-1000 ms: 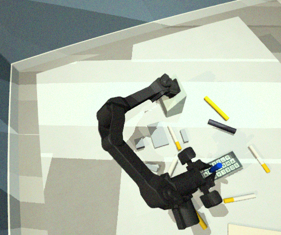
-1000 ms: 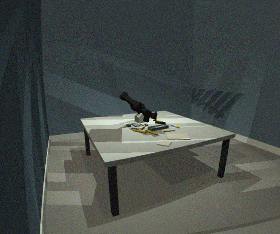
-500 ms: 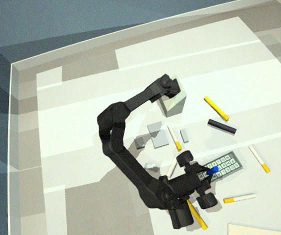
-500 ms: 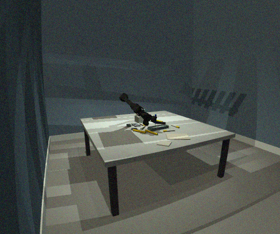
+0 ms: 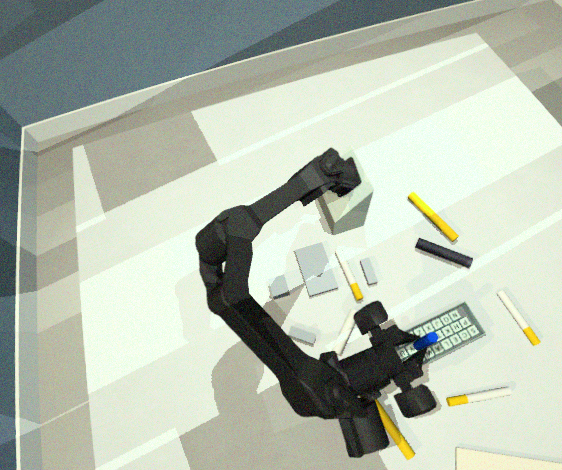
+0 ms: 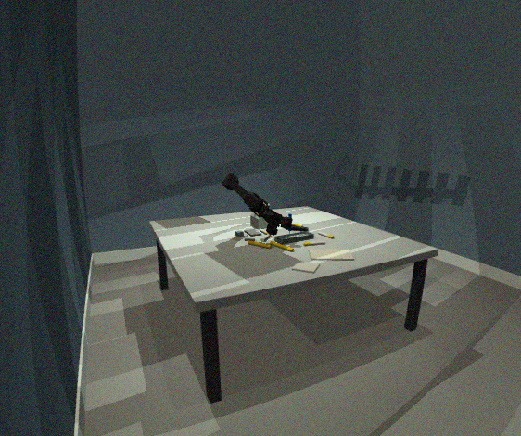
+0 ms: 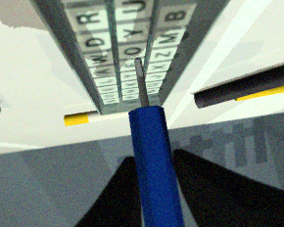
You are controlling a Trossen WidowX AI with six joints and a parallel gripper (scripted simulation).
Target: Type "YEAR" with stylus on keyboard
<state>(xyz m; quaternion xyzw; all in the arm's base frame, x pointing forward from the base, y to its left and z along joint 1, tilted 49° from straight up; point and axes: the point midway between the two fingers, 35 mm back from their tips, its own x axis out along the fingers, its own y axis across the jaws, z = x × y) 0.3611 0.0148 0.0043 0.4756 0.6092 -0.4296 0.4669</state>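
My gripper tip is 12 cm to the left of the white stick, 7 cm above it and 6 cm past it. Round my gripper tip: blue pen 1 cm below; then paper sheet 29 cm ahead, 8 cm to the left, 8 cm below; then dark grey rod 18 cm behind, 14 cm to the left, 7 cm below.
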